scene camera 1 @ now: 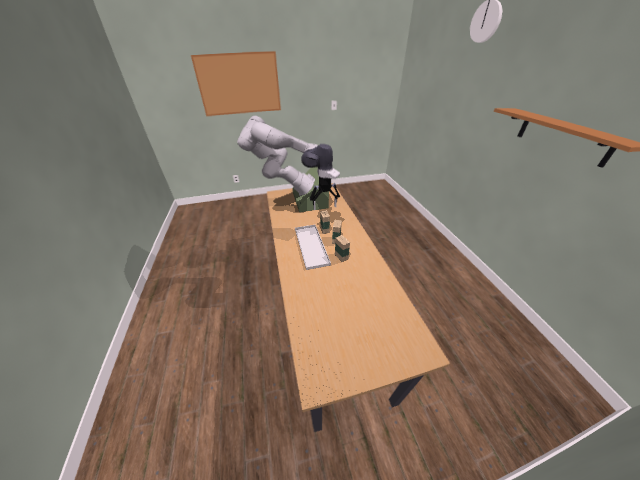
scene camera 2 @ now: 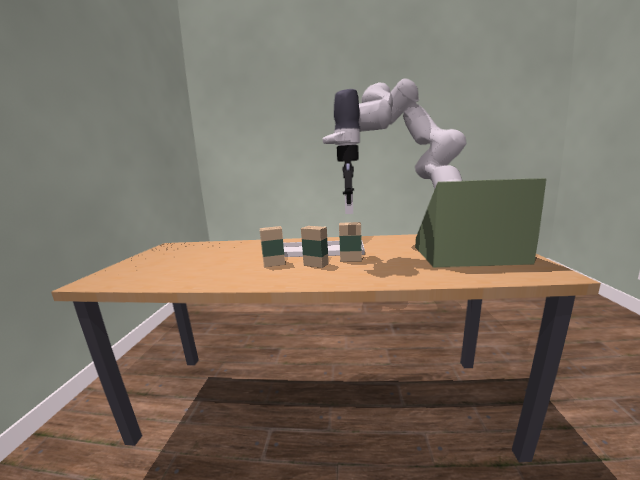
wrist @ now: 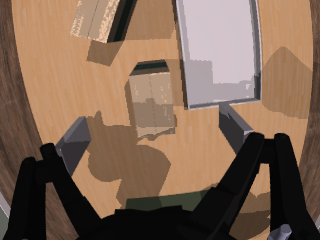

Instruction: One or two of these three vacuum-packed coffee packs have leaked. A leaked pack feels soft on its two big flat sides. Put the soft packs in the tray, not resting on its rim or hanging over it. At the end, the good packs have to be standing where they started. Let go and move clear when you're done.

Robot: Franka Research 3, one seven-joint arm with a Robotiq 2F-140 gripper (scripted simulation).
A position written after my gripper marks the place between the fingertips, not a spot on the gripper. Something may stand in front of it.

In view: my gripper (scene camera 2: 349, 210) and a white tray (scene camera 1: 313, 251).
My gripper also shows in the wrist view (wrist: 152, 121).
